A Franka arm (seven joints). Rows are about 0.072 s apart.
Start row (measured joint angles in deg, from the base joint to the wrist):
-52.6 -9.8 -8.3 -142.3 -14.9 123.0 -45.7
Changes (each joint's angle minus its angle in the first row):
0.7 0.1 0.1 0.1 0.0 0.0 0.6
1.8 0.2 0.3 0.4 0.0 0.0 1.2
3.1 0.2 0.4 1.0 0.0 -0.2 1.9
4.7 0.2 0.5 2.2 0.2 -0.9 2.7
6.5 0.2 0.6 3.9 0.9 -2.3 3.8
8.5 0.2 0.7 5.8 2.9 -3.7 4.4
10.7 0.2 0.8 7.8 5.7 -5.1 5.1
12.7 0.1 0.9 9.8 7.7 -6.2 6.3
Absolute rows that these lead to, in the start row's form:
-51.9 -9.7 -8.2 -142.2 -14.9 123.0 -45.1
-50.8 -9.6 -8.0 -141.9 -14.9 123.0 -44.5
-49.5 -9.6 -7.9 -141.3 -14.9 122.8 -43.8
-47.9 -9.6 -7.8 -140.1 -14.7 122.1 -43.0
-46.1 -9.6 -7.7 -138.4 -14.0 120.7 -41.9
-44.1 -9.6 -7.6 -136.5 -12.0 119.3 -41.3
-41.9 -9.6 -7.5 -134.5 -9.2 117.9 -40.6
-39.9 -9.7 -7.4 -132.5 -7.2 116.8 -39.4

